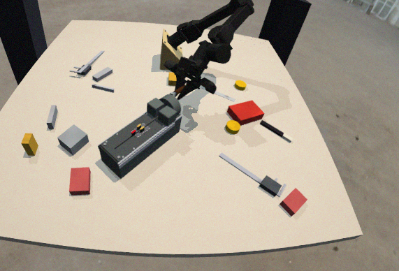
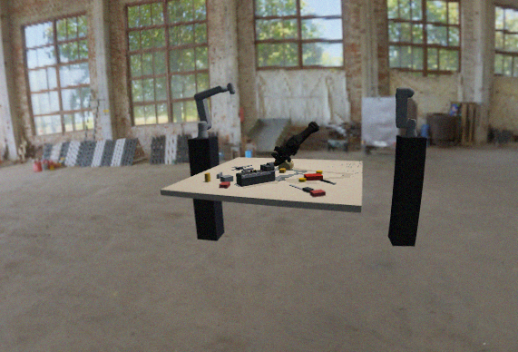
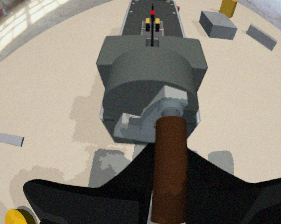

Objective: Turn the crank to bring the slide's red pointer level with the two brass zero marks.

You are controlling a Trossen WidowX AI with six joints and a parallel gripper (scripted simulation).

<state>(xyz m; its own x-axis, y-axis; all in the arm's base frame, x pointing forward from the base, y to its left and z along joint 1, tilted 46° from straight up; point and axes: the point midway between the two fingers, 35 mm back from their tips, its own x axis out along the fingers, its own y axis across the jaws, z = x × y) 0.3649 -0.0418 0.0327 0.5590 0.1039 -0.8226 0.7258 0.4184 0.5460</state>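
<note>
My gripper tip is 1 cm below the crank. The rest, counted from my gripper tip: brown handle: 3 cm above, 1 cm to the left, 1 cm behind; then grey bar: 20 cm to the left, 14 cm behind, 9 cm below; then red pointer: 14 cm to the right, 14 cm ahead, 1 cm below.
</note>
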